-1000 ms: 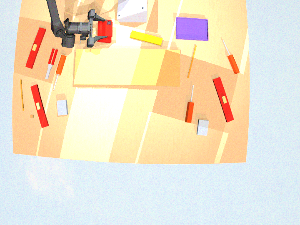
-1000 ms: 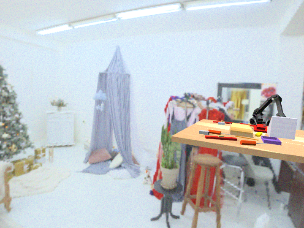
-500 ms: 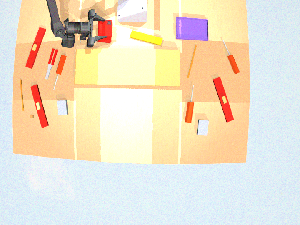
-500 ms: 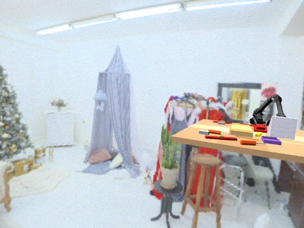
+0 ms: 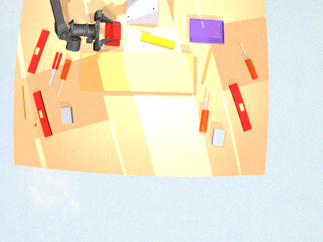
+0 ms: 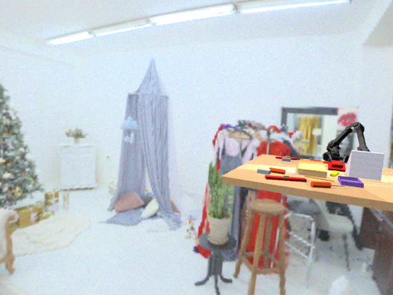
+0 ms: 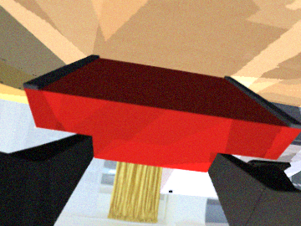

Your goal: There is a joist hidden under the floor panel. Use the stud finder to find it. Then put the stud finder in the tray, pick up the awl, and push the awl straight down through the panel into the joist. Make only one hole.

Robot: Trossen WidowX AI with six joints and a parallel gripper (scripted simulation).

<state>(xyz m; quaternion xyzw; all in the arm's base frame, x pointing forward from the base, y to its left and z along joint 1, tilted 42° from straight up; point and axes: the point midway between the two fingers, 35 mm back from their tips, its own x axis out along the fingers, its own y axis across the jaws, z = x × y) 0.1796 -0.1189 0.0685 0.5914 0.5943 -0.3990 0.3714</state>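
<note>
My gripper tip is now 20 mm past the red stud finder and 10 mm above it. Round my gripper tip: yellow block: 40 mm ahead, 190 mm to the left, 50 mm below; then awl: 10 mm ahead, 140 mm to the right, 50 mm below; then red two-handled tool: 160 mm ahead, 320 mm to the right, 60 mm below.
</note>
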